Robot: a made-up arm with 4 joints. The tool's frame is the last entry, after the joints. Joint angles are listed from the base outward. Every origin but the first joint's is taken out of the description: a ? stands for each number. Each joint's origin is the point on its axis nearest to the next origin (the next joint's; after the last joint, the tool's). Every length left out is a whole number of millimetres.
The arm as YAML. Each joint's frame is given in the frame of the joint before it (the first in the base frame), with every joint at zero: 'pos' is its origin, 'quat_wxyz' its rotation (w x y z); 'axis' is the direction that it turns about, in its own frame. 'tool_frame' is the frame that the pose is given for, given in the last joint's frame.
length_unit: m
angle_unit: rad
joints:
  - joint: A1
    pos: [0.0, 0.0, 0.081]
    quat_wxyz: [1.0, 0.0, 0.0, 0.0]
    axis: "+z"
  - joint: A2
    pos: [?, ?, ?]
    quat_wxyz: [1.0, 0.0, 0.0, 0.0]
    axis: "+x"
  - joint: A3
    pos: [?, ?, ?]
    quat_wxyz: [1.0, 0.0, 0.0, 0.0]
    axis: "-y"
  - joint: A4
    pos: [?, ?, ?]
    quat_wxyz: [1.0, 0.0, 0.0, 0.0]
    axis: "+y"
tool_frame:
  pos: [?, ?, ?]
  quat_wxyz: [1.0, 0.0, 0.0, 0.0]
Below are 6 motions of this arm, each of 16 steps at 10 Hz.
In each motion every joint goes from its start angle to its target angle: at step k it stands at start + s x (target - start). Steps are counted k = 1, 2, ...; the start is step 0. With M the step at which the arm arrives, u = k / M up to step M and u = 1 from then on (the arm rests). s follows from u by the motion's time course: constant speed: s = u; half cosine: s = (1 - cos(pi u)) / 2; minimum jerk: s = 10 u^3 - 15 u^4 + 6 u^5.
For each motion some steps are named. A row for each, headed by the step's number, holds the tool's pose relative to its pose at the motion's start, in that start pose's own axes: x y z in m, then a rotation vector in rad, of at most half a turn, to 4 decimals.
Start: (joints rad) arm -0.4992 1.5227 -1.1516 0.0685
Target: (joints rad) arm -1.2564 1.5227 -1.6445 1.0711
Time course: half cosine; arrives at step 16
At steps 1, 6, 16:
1: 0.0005 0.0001 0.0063 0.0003 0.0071 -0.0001
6: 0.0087 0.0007 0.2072 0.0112 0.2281 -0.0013
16: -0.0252 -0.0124 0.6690 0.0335 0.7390 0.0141

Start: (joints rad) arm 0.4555 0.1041 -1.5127 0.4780
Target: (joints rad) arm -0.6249 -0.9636 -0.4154 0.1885
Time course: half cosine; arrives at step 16
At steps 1, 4, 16:
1: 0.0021 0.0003 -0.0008 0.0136 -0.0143 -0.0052
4: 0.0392 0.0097 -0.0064 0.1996 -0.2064 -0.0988
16: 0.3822 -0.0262 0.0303 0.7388 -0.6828 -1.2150

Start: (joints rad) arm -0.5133 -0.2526 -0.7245 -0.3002
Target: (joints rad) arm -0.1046 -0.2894 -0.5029 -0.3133
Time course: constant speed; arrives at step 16
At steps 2, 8, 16:
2: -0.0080 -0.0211 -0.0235 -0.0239 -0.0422 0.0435
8: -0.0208 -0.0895 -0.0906 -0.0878 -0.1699 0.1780
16: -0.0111 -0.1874 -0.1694 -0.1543 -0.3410 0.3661

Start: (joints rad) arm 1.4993 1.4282 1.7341 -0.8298
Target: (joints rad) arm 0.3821 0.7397 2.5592 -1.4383
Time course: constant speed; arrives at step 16
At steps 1, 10, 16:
1: -0.0216 -0.0264 -0.0807 0.0313 -0.1585 0.0317
10: 0.1659 -0.1595 -0.6425 0.4104 -1.5359 0.3238
16: 0.3854 -0.1588 -0.7259 0.8461 -2.3364 0.5481

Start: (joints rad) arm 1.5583 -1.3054 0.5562 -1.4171
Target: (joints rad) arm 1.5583 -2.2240 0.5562 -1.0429
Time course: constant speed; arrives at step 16
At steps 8, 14, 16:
8: -0.0119 -0.3381 0.0595 0.1399 0.1838 0.4382
14: 0.0846 -0.5873 0.0640 0.1909 0.3095 0.7843
16: 0.1359 -0.6621 0.0580 0.1974 0.3474 0.9023

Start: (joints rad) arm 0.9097 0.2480 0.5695 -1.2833
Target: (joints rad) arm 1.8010 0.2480 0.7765 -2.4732
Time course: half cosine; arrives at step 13
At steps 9, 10, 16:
9: 0.3489 0.0856 0.1446 0.4727 -0.8806 -0.5164
10: 0.4025 0.0758 0.1749 0.4934 -0.9698 -0.6125
16: 0.4781 0.0501 0.2182 0.5066 -1.0872 -0.7560

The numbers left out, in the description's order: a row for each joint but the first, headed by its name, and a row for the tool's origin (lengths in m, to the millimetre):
A2: 0.037 0.229 0.0
A3: 0.0 0.159 -0.371
A4: -0.098 0.0 -0.019
tool: -0.319 0.0 -0.117

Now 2 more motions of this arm.
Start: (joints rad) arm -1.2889 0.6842 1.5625 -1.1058
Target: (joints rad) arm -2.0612 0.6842 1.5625 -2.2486
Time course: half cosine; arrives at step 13
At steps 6, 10, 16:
6: -0.0091 -0.1209 -0.3037 -0.0591 -0.7142 0.2618
10: 0.1086 -0.2141 -0.4806 0.0148 -1.4010 0.5654
16: 0.1475 -0.2282 -0.5055 0.0649 -1.5927 0.6597

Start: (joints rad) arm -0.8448 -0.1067 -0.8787 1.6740
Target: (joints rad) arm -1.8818 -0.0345 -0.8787 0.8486
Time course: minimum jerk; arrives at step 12
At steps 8, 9, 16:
8: -0.1124 -0.0904 -0.0028 0.6230 -0.5510 0.5482
9: -0.1229 -0.0962 0.0058 0.7371 -0.6162 0.5918
16: -0.1335 -0.1014 0.0174 0.8541 -0.6758 0.6260

